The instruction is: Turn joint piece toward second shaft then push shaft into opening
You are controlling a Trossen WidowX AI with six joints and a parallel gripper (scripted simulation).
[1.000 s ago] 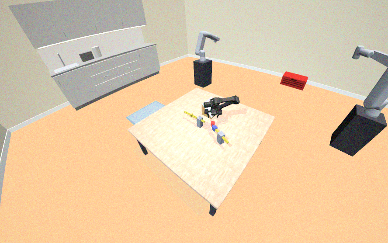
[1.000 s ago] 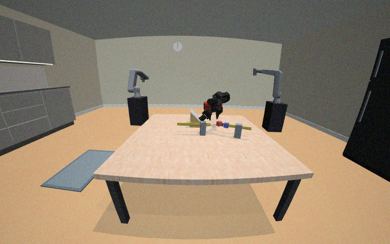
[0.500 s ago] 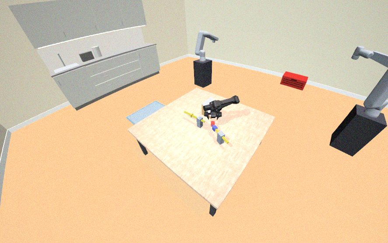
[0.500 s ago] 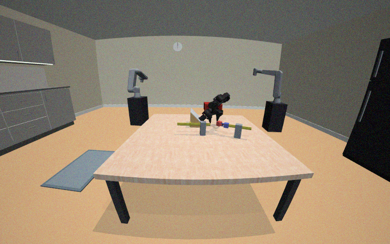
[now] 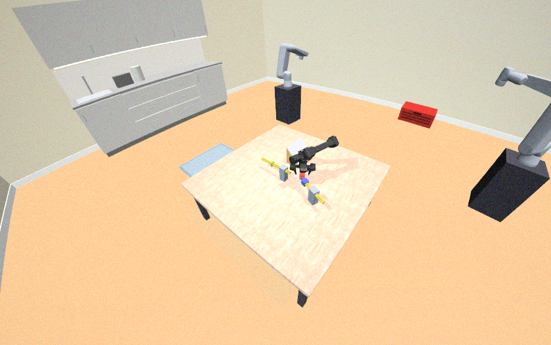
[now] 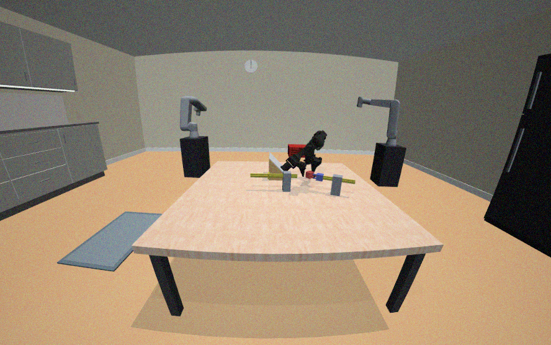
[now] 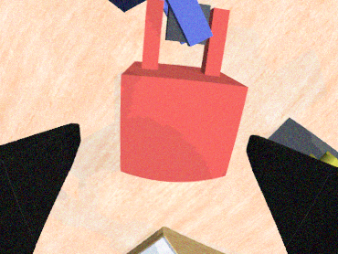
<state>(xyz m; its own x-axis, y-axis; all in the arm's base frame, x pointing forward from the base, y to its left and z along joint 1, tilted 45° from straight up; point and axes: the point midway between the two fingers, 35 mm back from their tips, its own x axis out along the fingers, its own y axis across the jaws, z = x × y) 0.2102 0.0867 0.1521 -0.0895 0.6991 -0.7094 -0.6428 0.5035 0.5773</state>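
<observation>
The red square joint piece lies 20 mm ahead of my gripper tip, 10 mm to the left of it and 10 mm above it.
</observation>
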